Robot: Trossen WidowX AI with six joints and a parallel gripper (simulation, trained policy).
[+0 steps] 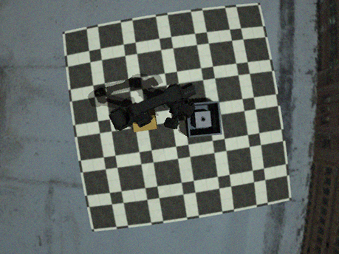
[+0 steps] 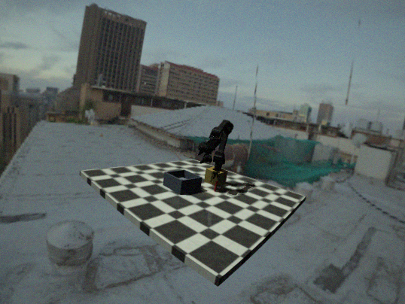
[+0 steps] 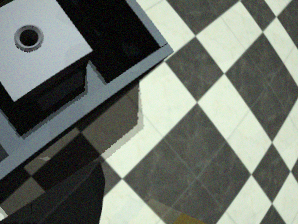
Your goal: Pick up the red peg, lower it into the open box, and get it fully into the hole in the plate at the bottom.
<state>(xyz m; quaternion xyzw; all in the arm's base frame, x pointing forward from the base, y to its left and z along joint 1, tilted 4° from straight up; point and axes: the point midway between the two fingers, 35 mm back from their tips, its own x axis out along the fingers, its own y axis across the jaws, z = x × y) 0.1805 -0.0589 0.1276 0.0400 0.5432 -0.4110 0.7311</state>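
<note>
Right now the red peg is 17 cm to the left of my gripper tip and 16 cm below it. Also, from my gripper tip: plate: 15 cm below, 14 cm ahead, 3 cm to the right; then dark box: 17 cm below, 14 cm ahead, 3 cm to the right.
</note>
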